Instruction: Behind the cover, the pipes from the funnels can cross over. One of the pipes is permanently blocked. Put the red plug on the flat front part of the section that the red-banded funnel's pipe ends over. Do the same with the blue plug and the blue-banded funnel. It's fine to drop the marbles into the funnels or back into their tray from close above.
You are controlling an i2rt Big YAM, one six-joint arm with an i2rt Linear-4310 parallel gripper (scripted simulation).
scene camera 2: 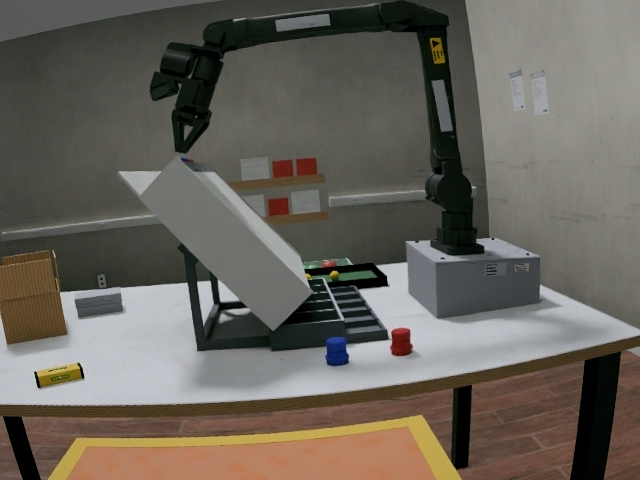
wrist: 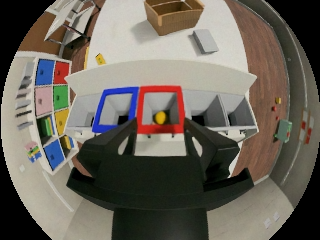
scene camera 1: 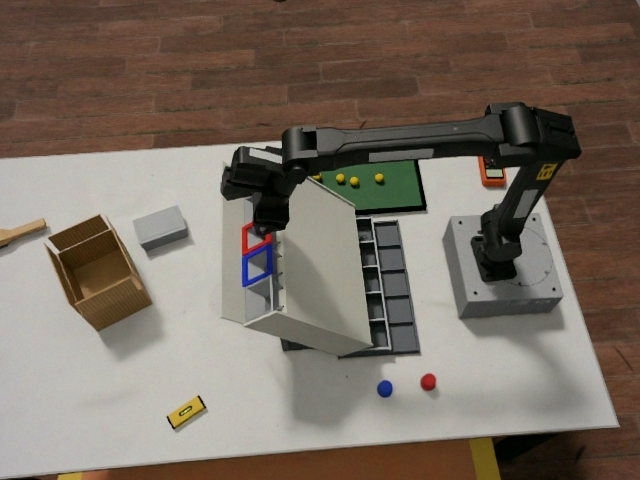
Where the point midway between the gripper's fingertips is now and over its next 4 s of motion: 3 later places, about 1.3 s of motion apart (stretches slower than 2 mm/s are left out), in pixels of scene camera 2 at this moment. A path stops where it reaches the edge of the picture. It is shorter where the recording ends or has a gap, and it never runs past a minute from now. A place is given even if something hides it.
My gripper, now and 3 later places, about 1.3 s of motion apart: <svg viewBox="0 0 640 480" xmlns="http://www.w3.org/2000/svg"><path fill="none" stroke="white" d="M180 152L250 123L319 172L323 210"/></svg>
